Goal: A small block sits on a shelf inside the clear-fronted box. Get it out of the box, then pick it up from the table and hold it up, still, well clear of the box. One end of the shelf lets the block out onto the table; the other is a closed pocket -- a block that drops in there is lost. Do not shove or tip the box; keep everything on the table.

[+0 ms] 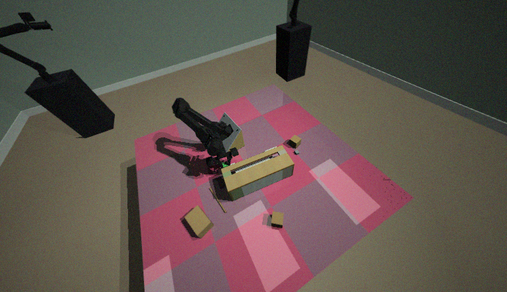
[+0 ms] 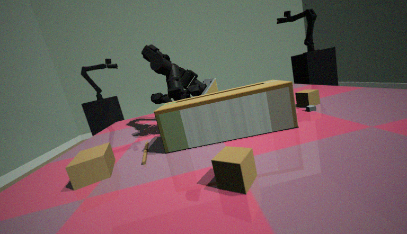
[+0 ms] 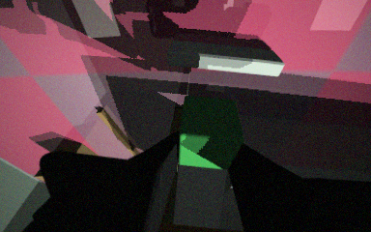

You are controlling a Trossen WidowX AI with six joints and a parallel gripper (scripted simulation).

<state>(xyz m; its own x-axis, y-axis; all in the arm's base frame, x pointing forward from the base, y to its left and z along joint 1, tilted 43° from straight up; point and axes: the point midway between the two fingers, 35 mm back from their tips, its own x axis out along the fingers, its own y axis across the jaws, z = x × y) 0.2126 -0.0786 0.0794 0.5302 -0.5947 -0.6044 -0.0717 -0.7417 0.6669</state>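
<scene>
My gripper tip is 2 cm past the green block and 1 cm below it. Round my gripper tip: box (16 cm to the left, 8 cm ahead); then grey piece (45 cm to the left, 8 cm ahead, 6 cm below); then thin stick (12 cm ahead, 11 cm to the right, 6 cm below).
</scene>
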